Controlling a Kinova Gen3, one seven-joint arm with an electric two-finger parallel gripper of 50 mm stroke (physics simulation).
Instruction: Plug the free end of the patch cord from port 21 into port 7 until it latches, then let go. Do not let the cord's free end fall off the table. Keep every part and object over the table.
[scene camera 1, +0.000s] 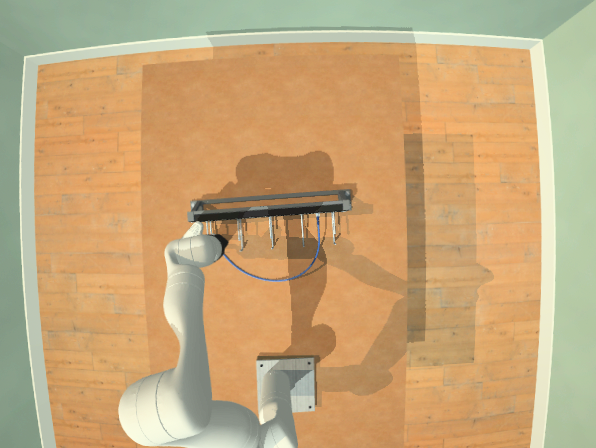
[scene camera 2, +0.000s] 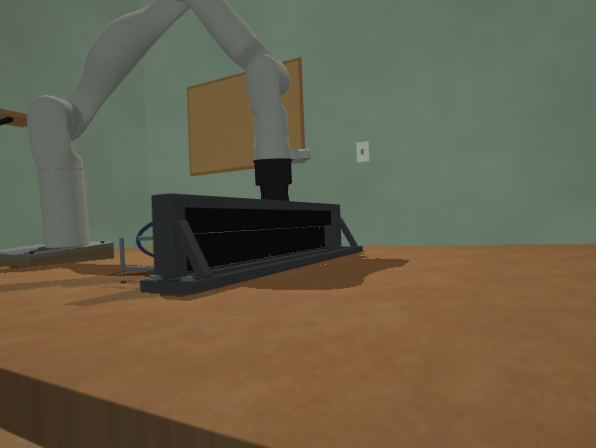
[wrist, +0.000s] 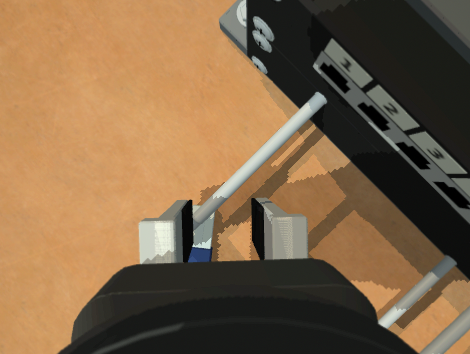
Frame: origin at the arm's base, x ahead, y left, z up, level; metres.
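Seen in the pictures: gripper, fingertip midpoint: (wrist: 222, 220); arm's base, link origin: (scene camera 1: 275, 382) (scene camera 2: 67, 245).
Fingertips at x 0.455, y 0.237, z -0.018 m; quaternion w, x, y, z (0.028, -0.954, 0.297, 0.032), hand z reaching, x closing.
Pixels of each thing's top centre, then the offset from my fingertips to it. "pt": a spot on its surface instead.
- patch panel, top centre: (scene camera 2: 260, 202) (scene camera 1: 267, 221) dx +0.080, dy -0.179, dz +0.085 m
- blue cord, surface spot: (scene camera 1: 275, 280) pt dx -0.113, dy -0.210, dz -0.006 m
- clear plug, top centre: (wrist: 198, 239) dx -0.016, dy -0.001, dz -0.005 m
- blue boot, top centre: (wrist: 197, 258) dx -0.023, dy -0.009, dz -0.009 m
- pale metal rod, surface spot: (wrist: 260, 159) pt dx +0.031, dy +0.013, dz +0.039 m
The patch panel (scene camera 1: 270, 212) (scene camera 2: 169, 235) (wrist: 292, 65) stands upright; ports 1 to 3 are readable in the wrist view, and port 7 does not show there. The blue cord (scene camera 1: 275, 280) loops from a plug at the panel's right part to under the arm's wrist. Its free end, a clear plug (wrist: 203, 234) with a blue boot (wrist: 200, 255), lies between the fingertips, closer to the left finger. My gripper (wrist: 222, 220) is open around it, with a gap at the right finger. In scene camera 2 the panel hides the fingertips.
A pale metal rod (wrist: 260, 159) runs from the panel to the left finger, its end over the plug. More cord-guide rods (scene camera 1: 272, 232) (wrist: 417, 292) stick out from the panel's front. The base plate (scene camera 1: 303, 387) stands near the front. The table's edge (scene camera 2: 100, 407) shows.
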